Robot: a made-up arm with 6 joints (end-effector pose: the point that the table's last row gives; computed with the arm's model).
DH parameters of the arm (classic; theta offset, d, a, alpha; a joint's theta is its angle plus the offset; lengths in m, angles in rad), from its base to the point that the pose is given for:
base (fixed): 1.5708 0.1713 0 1.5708
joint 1: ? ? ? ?
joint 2: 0 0.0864 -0.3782 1.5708
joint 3: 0.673 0 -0.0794 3.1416
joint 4: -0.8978 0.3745 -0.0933 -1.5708
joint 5: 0 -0.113 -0.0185 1.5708
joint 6: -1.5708 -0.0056 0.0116 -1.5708
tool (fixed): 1.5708 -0.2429 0 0
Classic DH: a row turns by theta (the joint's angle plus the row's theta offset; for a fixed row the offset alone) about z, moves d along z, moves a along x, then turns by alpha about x.
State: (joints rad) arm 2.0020 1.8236 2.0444 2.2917 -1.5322 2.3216
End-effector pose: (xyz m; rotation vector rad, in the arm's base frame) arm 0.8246 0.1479 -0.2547 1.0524 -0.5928 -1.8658
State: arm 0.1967 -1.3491 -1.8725 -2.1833 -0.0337 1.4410
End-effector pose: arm -0.6575 0.1299 0.1222 -0.8025 0.8435 -1.1246
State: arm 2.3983 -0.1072 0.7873 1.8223 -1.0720 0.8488
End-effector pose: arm -0.1834 0.4264 -0.4668 0.4432 -0.3988 -0.9058
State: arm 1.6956 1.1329 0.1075 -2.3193 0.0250 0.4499
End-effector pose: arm -0.0040 -0.0698 -0.2866 -2.2304 -0.1884 -1.4874
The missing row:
joint 1: 0 0.1112 -0.0858 -1.5708
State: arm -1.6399 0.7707 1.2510 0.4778 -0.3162 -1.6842
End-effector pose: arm -0.0191 0.0683 0.6481 0.8792 0.6025 -0.0653
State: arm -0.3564 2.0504 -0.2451 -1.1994 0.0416 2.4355
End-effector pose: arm 0.8700 -0.1323 0.0991 -1.0818 -1.2094 1.9499
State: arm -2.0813 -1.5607 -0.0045 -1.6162 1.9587 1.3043
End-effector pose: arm -0.2480 -0.4430 0.0146 -1.7952 0.4045 0.2200
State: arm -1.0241 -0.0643 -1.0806 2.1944 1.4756 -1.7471
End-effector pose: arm -0.2857 -0.1278 0.8270 -2.0084 -1.8544 -0.2873
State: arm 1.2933 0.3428 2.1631 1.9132 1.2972 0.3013
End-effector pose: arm -0.3123 -0.0556 -0.5578 0.8114 0.6181 1.3057
